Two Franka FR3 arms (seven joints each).
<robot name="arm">
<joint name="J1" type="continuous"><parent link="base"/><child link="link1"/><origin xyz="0 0 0.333" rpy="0 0 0"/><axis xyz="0 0 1"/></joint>
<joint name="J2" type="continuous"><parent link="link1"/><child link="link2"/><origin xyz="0 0 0" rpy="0 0 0"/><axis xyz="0 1 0"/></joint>
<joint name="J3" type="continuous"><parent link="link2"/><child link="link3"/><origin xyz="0 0 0.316" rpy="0 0 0"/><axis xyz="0 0 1"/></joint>
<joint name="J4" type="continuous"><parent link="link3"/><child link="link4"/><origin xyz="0.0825 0 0" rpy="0 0 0"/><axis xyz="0 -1 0"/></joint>
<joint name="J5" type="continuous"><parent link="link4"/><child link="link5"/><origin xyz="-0.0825 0 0.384" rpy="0 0 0"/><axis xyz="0 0 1"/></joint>
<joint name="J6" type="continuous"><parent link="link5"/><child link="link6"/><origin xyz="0 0 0" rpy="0 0 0"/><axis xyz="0 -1 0"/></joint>
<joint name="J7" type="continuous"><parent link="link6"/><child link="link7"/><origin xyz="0.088 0 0" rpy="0 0 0"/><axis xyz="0 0 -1"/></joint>
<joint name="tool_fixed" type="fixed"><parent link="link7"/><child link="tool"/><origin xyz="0 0 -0.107" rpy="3.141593 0 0"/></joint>
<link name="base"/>
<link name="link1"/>
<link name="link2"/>
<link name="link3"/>
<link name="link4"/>
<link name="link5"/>
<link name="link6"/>
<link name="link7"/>
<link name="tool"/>
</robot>
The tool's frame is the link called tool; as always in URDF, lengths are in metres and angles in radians. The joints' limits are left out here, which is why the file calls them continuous.
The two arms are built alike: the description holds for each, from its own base.
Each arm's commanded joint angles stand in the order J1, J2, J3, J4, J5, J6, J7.
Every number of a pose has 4 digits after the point.
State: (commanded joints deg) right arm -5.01 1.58 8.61 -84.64 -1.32 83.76 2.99; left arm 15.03 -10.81 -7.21 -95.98 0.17 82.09 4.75
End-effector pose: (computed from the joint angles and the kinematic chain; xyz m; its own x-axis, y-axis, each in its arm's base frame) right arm 0.5513 0.0307 0.6438 0.9991 0.0082 -0.0416 0.0091 -0.9997 0.0211; left arm 0.4765 0.0591 0.6611 0.9967 0.0573 -0.0572 0.0561 -0.9982 -0.0218
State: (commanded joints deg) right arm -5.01 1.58 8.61 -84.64 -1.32 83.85 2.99; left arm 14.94 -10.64 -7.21 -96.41 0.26 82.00 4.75
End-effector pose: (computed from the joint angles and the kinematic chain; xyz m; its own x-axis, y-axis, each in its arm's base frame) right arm 0.5515 0.0307 0.6439 0.9992 0.0083 -0.0400 0.0091 -0.9997 0.0210; left arm 0.4773 0.0588 0.6561 0.9960 0.0560 -0.0692 0.0546 -0.9983 -0.0220
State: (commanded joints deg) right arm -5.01 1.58 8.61 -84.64 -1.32 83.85 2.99; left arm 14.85 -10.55 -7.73 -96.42 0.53 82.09 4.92
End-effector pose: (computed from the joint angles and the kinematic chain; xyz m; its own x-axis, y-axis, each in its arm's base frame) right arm 0.5515 0.0307 0.6439 0.9992 0.0083 -0.0400 0.0091 -0.9997 0.0210; left arm 0.4786 0.0540 0.6553 0.9966 0.0433 -0.0702 0.0414 -0.9988 -0.0279
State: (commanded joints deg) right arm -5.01 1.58 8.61 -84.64 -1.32 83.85 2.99; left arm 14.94 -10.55 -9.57 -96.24 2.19 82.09 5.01
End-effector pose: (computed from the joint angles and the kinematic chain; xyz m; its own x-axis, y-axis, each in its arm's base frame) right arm 0.5515 0.0307 0.6439 0.9992 0.0083 -0.0400 0.0091 -0.9997 0.0210; left arm 0.4801 0.0411 0.6564 0.9974 0.0163 -0.0707 0.0118 -0.9980 -0.0626
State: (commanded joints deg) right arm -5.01 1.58 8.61 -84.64 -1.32 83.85 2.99; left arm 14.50 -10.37 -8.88 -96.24 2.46 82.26 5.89
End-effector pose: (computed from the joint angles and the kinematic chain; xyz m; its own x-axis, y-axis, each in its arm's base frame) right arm 0.5515 0.0307 0.6439 0.9992 0.0083 -0.0400 0.0091 -0.9997 0.0210; left arm 0.4810 0.0446 0.6554 0.9974 0.0054 -0.0717 0.0008 -0.9980 -0.0635
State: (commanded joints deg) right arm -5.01 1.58 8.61 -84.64 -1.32 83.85 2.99; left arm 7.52 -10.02 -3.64 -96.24 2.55 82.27 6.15
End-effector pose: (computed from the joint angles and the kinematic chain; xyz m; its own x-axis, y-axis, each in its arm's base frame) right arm 0.5515 0.0307 0.6439 0.9992 0.0083 -0.0400 0.0091 -0.9997 0.0210; left arm 0.4832 0.0350 0.6533 0.9967 -0.0319 -0.0746 -0.0355 -0.9982 -0.0477
